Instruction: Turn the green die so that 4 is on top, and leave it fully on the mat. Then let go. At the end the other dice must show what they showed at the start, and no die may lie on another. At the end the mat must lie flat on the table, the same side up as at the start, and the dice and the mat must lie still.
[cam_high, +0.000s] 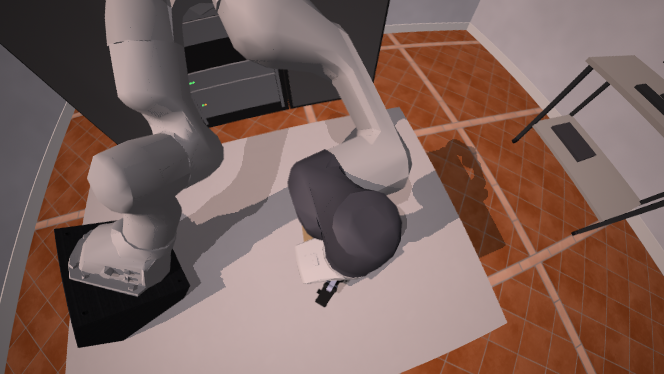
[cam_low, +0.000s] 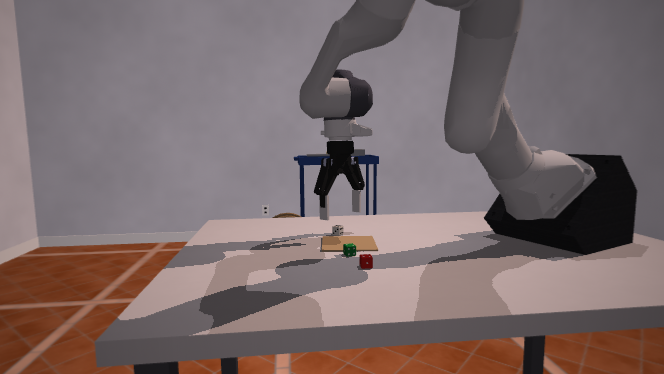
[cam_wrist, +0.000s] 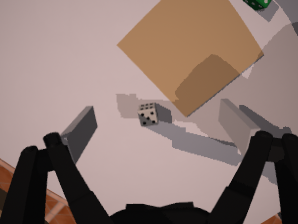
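Now: hand 40 mm past the green die, 180 mm to the right of it and 60 mm above it. From my hand the other things lie so: white die (10 mm ahead, 20 mm to the right, 60 mm below); tan mat (30 mm behind, 80 mm to the left, 70 mm below); red die (80 mm behind, 260 mm to the left, 60 mm below).
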